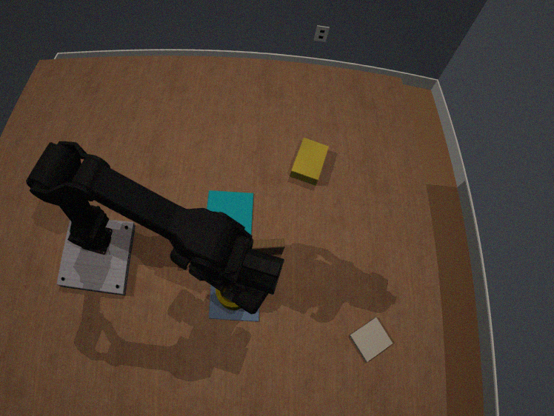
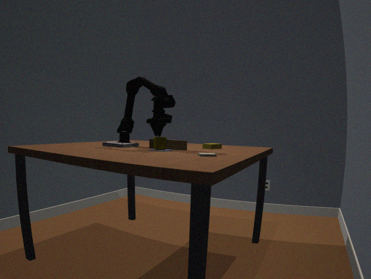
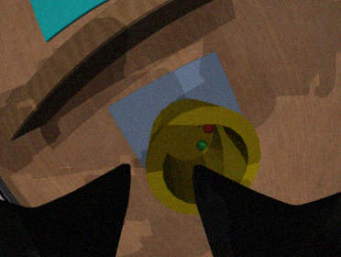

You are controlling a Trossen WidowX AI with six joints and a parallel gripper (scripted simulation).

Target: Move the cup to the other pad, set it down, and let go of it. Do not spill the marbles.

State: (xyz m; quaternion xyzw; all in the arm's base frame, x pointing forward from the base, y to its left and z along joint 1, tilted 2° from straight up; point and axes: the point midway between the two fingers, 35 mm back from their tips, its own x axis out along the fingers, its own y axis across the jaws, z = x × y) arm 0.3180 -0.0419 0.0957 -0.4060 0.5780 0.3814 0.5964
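Right now my gripper tip is 4 cm above the yellow cup, 2 cm short of it and 1 cm to the left of it. Also, from my gripper tip: blue pad (8 cm below, 3 cm ahead, 1 cm to the right); then teal pad (19 cm to the left, 8 cm below, 2 cm behind); then low wall (9 cm to the left, 6 cm below).
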